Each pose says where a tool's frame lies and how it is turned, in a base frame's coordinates. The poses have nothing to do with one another.
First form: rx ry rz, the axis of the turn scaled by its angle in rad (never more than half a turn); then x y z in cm.
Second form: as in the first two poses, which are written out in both.
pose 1, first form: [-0.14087 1.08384 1.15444 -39.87 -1.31 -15.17]
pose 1, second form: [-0.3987 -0.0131 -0.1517 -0.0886 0.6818 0.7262 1.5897]
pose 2, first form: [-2.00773 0.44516 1.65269 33.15 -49.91 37.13]
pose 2, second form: [0.3315 -0.4991 0.3713 -0.7610 0.1687 0.6264 2.6383]
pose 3, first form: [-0.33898 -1.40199 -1.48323 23.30 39.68 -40.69]
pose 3, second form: [0.2330 0.3968 -0.4069 -0.1638 -0.6776 -0.7169 2.0689]
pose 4, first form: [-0.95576 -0.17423 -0.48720 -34.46 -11.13 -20.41]
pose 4, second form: [-0.3446 -0.1113 -0.2041 -0.8794 -0.1603 -0.4483 1.0868]
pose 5, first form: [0.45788 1.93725 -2.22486 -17.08 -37.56 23.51]
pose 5, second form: [-0.1708 -0.3756 0.2351 0.1534 0.6489 -0.7452 2.9854]
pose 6, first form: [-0.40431 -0.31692 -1.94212 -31.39 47.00 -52.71]
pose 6, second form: [-0.3139 0.4700 -0.5271 -0.2013 -0.1578 -0.9668 2.0089]
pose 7, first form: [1.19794 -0.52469 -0.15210 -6.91 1.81 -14.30]
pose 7, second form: [-0.0691 0.0181 -0.1430 0.9099 -0.3985 -0.1155 1.3166]
